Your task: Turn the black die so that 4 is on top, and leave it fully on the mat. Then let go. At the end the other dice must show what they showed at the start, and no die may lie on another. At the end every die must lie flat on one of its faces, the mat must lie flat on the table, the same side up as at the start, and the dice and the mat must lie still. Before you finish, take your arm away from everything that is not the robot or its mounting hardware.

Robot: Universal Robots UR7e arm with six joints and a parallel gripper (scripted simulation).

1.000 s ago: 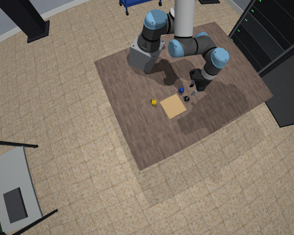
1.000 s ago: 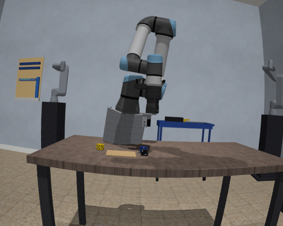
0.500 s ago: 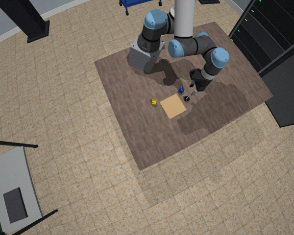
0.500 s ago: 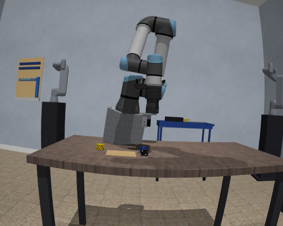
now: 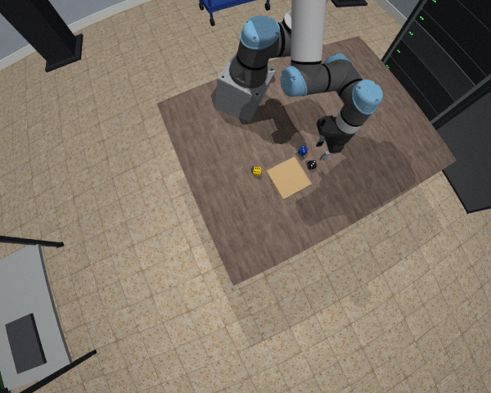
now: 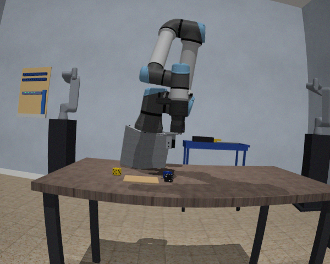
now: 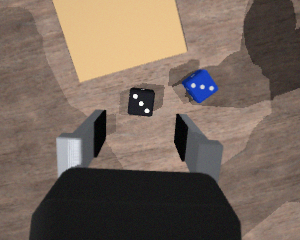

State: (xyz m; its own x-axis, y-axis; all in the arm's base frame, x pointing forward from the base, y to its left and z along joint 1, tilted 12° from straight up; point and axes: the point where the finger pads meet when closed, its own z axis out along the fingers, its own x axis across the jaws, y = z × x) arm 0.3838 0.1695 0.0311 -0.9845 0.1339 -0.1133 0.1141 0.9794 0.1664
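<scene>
Right now my hand is 14 cm above the black die. Also, from my hand: blue die (7 cm behind, 1 cm to the right, 14 cm below); tan mat (2 cm ahead, 11 cm to the right, 15 cm below); yellow die (3 cm behind, 23 cm to the right, 14 cm below).
</scene>
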